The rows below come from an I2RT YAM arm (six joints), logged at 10 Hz.
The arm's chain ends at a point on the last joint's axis. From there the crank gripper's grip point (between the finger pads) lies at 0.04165 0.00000 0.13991 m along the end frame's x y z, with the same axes.
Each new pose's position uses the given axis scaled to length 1; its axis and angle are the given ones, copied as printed.
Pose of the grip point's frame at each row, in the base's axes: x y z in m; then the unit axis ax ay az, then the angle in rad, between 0 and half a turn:
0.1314 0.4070 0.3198 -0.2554 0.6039 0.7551 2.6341
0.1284 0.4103 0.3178 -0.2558 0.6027 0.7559 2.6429
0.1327 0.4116 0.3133 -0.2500 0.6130 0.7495 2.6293
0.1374 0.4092 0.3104 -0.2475 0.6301 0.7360 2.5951
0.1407 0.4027 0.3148 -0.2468 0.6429 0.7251 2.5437
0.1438 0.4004 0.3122 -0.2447 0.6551 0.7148 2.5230
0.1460 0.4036 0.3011 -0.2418 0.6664 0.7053 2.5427
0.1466 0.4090 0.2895 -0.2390 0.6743 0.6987 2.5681
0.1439 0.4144 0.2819 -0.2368 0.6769 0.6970 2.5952
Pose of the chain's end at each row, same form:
0.1722 0.2668 0.3199 -0.2554 0.6039 0.7551 2.6341
0.1703 0.2705 0.3177 -0.2558 0.6027 0.7559 2.6429
0.1712 0.2708 0.3153 -0.2500 0.6130 0.7495 2.6293
0.1697 0.2670 0.3171 -0.2475 0.6301 0.7360 2.5951
0.1656 0.2592 0.3248 -0.2468 0.6429 0.7251 2.5437
0.1645 0.2565 0.3255 -0.2447 0.6551 0.7148 2.5230
0.1670 0.2602 0.3182 -0.2418 0.6664 0.7053 2.5427
0.1690 0.2661 0.3094 -0.2390 0.6743 0.6987 2.5681
0.1688 0.2721 0.3028 -0.2368 0.6769 0.6970 2.5952

